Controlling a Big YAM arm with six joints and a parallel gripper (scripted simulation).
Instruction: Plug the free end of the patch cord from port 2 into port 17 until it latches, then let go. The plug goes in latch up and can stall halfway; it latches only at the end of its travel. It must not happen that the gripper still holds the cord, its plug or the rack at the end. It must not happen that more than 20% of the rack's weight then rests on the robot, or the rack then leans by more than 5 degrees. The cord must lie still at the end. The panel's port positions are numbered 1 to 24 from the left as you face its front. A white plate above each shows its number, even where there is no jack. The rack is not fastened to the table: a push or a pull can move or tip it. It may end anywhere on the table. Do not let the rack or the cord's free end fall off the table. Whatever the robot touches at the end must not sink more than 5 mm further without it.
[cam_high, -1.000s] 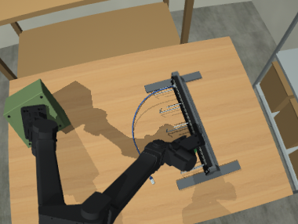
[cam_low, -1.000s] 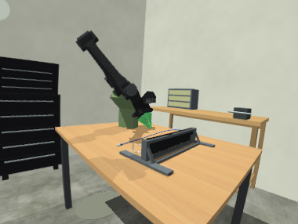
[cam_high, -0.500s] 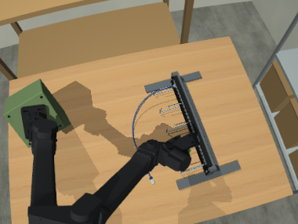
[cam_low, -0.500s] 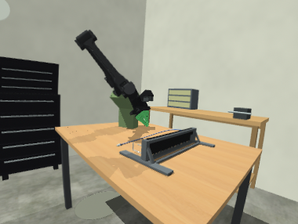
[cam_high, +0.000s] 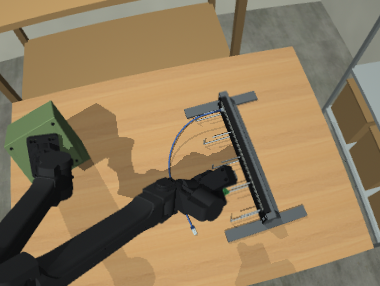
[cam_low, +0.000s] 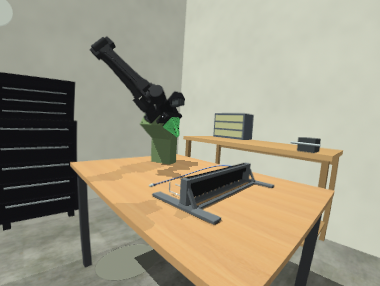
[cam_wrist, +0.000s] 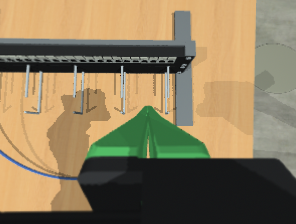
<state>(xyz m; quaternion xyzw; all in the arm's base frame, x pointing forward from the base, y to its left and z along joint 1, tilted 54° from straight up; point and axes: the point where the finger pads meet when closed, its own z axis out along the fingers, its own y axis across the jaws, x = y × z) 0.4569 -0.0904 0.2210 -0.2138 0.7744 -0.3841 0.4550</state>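
The plug lies 11 cm behind my hand, 4 cm to the right of it and 23 cm below it.
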